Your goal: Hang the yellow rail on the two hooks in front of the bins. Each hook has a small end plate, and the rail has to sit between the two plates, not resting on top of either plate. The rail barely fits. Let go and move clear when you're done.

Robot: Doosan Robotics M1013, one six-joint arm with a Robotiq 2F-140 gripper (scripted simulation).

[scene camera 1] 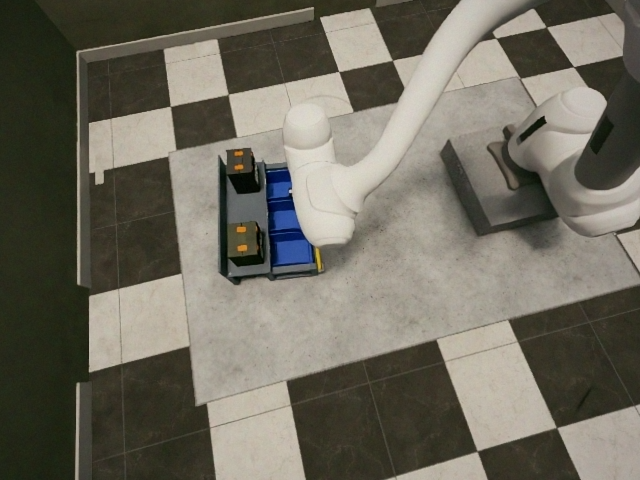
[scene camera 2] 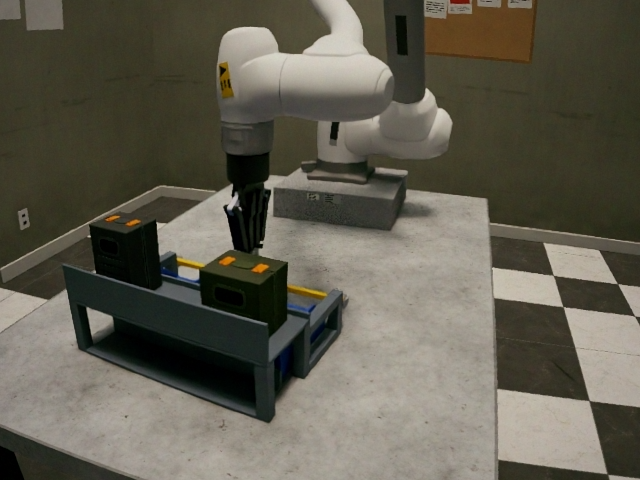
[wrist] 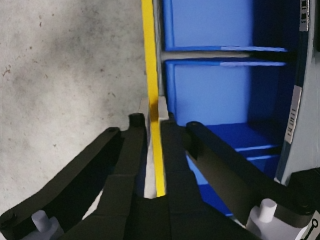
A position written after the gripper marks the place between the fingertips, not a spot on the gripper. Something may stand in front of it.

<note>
In view: the gripper (wrist: 154, 108), a blue bin (scene camera 1: 282, 217), a blue bin (scene camera 1: 290, 248) and a blue bin (scene camera 1: 277, 182).
</note>
